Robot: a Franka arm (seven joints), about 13 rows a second.
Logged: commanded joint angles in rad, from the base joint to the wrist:
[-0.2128 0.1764 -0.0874 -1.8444 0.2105 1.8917 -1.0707]
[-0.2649 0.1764 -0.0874 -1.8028 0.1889 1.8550 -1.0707]
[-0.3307 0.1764 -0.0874 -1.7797 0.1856 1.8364 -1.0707]
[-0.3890 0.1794 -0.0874 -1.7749 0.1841 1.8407 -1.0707]
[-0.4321 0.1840 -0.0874 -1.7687 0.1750 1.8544 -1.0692]
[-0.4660 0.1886 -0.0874 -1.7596 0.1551 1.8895 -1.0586]
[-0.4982 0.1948 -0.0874 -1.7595 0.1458 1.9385 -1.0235]
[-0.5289 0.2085 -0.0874 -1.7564 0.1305 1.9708 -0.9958]
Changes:
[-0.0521 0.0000 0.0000 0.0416 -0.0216 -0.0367 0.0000]
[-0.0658 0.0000 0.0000 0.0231 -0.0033 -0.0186 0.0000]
[-0.0583 0.0030 0.0000 0.0048 -0.0015 0.0043 0.0000]
[-0.0431 0.0046 0.0000 0.0062 -0.0091 0.0137 0.0015]
[-0.0339 0.0046 0.0000 0.0091 -0.0199 0.0351 0.0106]
[-0.0322 0.0062 0.0000 0.0001 -0.0093 0.0490 0.0351]
[-0.0307 0.0137 0.0000 0.0031 -0.0153 0.0323 0.0277]

